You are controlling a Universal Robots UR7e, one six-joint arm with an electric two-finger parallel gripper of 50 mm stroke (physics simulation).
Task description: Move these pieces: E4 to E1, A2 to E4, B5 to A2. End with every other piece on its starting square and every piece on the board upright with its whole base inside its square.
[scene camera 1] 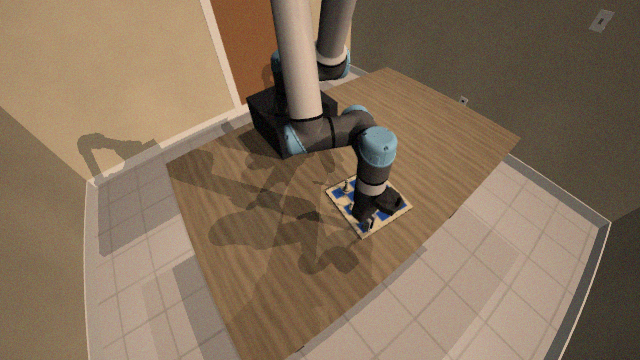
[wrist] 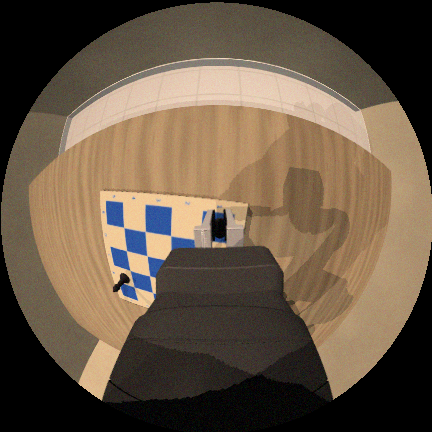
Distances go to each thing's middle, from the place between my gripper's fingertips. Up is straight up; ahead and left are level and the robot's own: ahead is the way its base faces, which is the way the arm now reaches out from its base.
Scene:
Now: the cream chessboard (scene camera 1: 342, 199) 70 mm behind my hand, 100 mm to the left of it and 20 mm below it.

